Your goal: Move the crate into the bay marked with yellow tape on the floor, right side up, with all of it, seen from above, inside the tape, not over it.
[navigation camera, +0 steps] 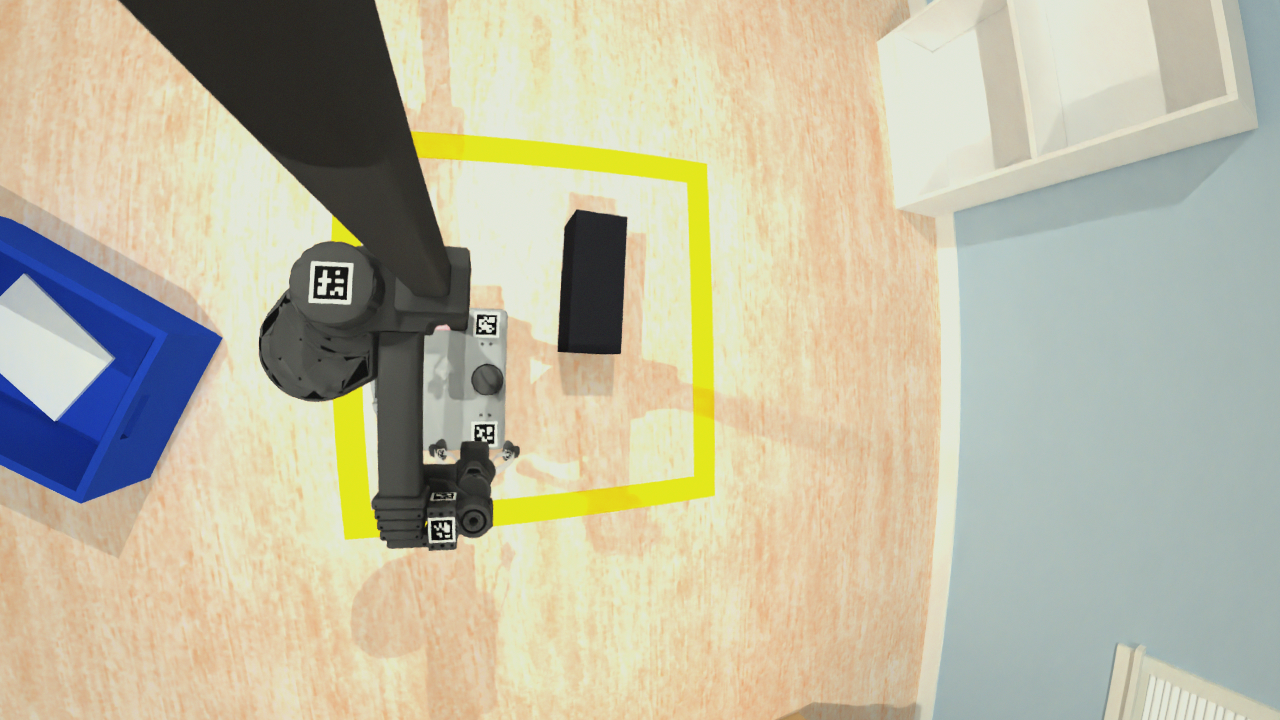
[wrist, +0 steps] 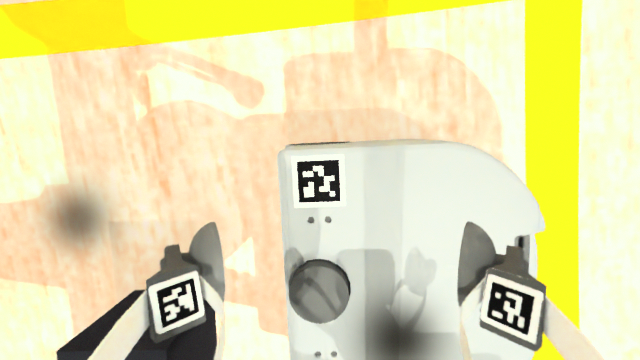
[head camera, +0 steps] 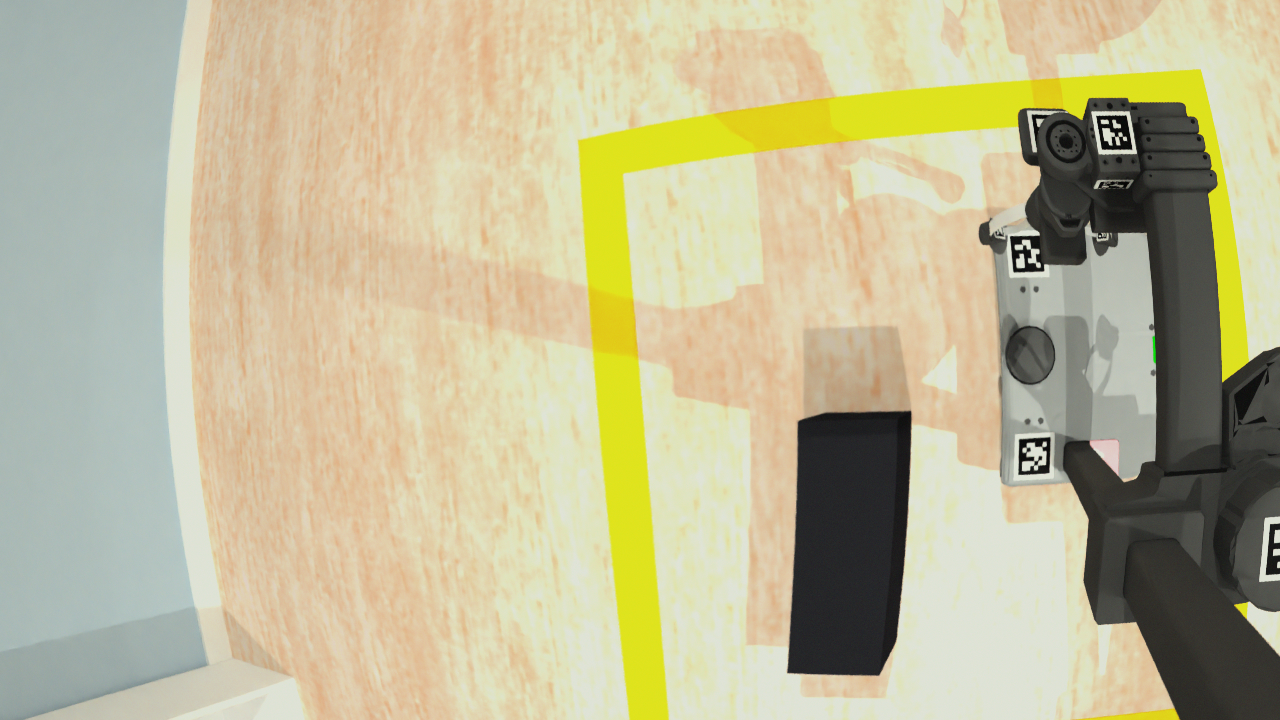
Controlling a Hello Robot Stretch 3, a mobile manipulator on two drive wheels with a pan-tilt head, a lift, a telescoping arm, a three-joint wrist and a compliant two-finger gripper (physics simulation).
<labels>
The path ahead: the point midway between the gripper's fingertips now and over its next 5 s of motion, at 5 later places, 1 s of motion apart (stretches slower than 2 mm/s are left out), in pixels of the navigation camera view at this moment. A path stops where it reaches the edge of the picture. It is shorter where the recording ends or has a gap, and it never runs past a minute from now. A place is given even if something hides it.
My gripper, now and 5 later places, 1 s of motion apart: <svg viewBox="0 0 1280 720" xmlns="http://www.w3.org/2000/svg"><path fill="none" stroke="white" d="M475 448L448 448L393 449L337 449L287 448L308 448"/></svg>
</labels>
